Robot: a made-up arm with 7 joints.
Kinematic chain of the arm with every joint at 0, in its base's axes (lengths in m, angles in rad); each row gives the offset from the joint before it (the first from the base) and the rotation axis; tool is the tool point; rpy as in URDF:
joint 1: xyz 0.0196 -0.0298 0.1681 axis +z
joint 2: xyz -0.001 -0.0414 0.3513 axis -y
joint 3: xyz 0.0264 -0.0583 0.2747 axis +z
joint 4: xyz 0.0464 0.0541 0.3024 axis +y
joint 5: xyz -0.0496 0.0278 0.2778 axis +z
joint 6: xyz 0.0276 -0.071 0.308 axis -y
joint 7: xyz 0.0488 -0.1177 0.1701 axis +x
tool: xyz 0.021 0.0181 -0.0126 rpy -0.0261 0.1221 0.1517
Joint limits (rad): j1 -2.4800..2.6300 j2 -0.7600..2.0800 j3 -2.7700..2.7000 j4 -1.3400..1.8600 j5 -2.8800..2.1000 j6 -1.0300..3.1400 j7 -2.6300..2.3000
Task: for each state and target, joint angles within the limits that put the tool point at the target. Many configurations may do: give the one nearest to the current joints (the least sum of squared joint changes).
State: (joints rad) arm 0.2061 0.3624 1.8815 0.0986 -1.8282 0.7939 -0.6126
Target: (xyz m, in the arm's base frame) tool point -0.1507 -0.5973 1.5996
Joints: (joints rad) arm 0.1150 0.0783 1.7020 -0.4314 -1.7605 1.5091 -0.6004
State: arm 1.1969 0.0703 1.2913 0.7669 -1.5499 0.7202 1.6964
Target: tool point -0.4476 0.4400 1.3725
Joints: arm 1.0486 0.2875 0.9387 1.6238 -1.4682 0.8255 1.6192
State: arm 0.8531 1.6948 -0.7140 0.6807 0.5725 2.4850 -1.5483
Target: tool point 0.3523 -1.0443 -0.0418
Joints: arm 1.5321 2.0800 -1.0526 0.4498 0.4427 1.9810 -1.5762
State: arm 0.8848 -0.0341 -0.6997 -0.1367 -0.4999 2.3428 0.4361
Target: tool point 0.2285 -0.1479 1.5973
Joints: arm 0.7359 -0.0205 -0.7561 0.4820 -0.0922 2.6404 0.4285
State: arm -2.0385 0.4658 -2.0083 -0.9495 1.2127 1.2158 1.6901
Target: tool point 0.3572 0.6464 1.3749
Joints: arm -1.5816 0.7227 -1.9159 -0.8315 1.2271 1.3997 1.6890
